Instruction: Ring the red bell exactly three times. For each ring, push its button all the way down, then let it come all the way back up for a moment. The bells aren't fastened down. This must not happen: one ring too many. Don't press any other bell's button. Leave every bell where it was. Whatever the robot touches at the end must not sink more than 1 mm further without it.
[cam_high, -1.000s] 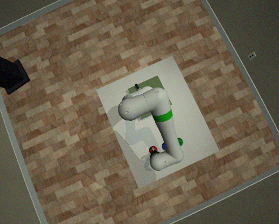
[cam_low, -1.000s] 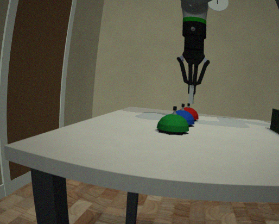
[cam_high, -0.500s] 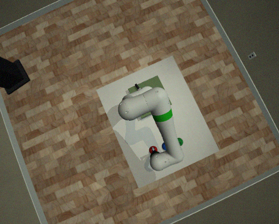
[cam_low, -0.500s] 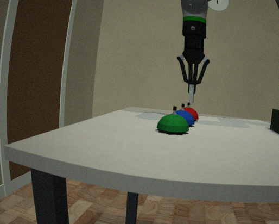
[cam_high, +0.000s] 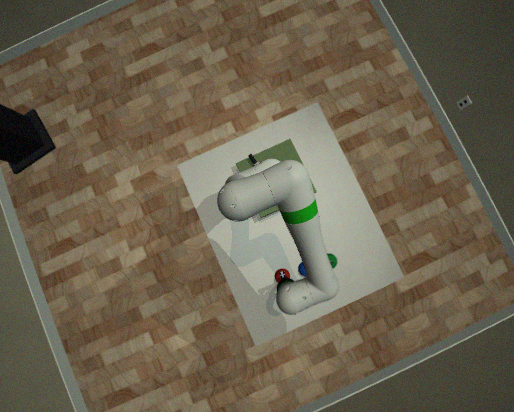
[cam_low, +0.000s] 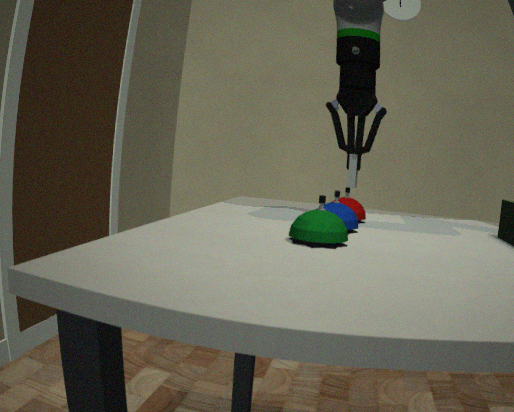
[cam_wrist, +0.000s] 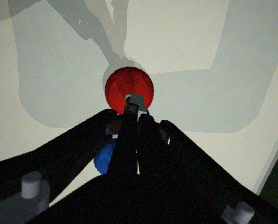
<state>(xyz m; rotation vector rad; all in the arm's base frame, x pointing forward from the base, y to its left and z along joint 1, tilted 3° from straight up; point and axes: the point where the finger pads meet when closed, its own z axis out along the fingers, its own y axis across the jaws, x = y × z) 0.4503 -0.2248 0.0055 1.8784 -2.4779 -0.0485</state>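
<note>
Right now my hand is 6 cm above the red bell and 1 cm short of it. Round my hand: blue bell 13 cm to the left, 6 cm below, 4 cm ahead; then green bell 26 cm to the left, 8 cm ahead, 6 cm below.
</note>
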